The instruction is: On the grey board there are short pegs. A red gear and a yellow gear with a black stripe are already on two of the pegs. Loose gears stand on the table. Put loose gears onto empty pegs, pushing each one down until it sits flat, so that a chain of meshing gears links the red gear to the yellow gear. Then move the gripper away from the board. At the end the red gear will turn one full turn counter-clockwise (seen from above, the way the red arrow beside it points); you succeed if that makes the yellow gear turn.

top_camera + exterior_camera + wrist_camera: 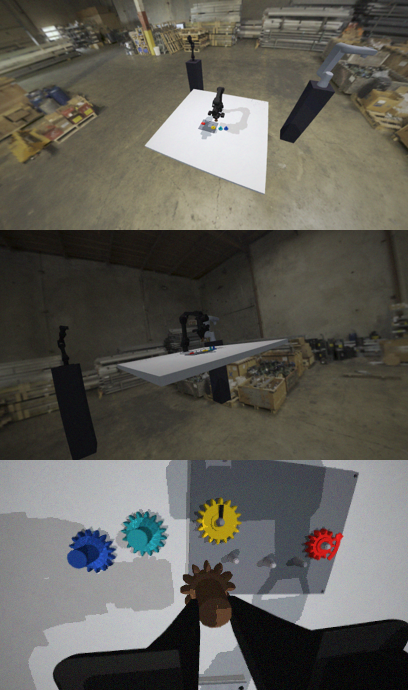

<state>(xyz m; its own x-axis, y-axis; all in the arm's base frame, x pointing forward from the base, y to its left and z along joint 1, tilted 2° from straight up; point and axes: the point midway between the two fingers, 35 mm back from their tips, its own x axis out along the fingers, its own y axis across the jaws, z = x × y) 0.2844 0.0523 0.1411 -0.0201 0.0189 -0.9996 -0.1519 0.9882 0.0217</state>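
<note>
Right now my gripper tip is 16 cm to the left of the red gear, 11 cm above it and 3 cm short of it. Also, from my gripper tip: brown gear: 1 cm below; then teal gear: 11 cm below, 7 cm to the left, 2 cm ahead; then yellow gear: 11 cm below, 4 cm ahead, 2 cm to the right.
</note>
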